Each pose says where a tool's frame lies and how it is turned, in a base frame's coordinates. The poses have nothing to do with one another.
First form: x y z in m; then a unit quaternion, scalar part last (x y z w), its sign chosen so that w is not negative.
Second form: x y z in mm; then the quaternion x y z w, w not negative. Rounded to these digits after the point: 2 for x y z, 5 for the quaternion.
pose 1, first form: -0.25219, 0.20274, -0.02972, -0.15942, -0.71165, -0.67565, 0.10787
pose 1, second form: -252.19, 202.74, -29.72, -0.15942, -0.71165, -0.67565, 0.10787
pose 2, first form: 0.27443, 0.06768, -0.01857, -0.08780, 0.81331, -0.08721, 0.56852
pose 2, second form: 274.43, 67.68, -18.57, -0.08780, 0.81331, -0.08721, 0.56852
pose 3, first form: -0.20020, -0.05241, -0.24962, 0.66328, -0.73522, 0.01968, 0.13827
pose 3, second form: -200.20, -52.41, -249.62, 0.66328, -0.73522, 0.01968, 0.13827
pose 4, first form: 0.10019, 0.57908, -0.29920, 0.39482, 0.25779, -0.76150, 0.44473
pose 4, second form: 100.19, 579.08, -299.20, 0.39482, 0.25779, -0.76150, 0.44473
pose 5, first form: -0.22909, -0.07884, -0.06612, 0.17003, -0.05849, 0.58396, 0.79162
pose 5, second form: -229.09, -78.84, -66.12, 0.17003, -0.05849, 0.58396, 0.79162
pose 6, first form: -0.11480, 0.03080, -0.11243, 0.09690, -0.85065, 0.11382, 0.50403
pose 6, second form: -114.80, 30.80, -112.43, 0.09690, -0.85065, 0.11382, 0.50403
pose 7, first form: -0.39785, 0.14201, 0.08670, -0.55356, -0.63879, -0.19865, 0.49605
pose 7, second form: -397.85, 142.01, 86.70, -0.55356, -0.63879, -0.19865, 0.49605
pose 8, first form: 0.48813, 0.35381, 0.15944, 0.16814, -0.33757, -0.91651, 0.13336
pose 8, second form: 488.13, 353.81, 159.44, 0.16814, -0.33757, -0.91651, 0.13336
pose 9, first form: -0.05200, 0.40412, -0.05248, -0.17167, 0.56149, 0.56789, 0.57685
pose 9, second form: -52.00, 404.12, -52.48, -0.17167, 0.56149, 0.56789, 0.57685
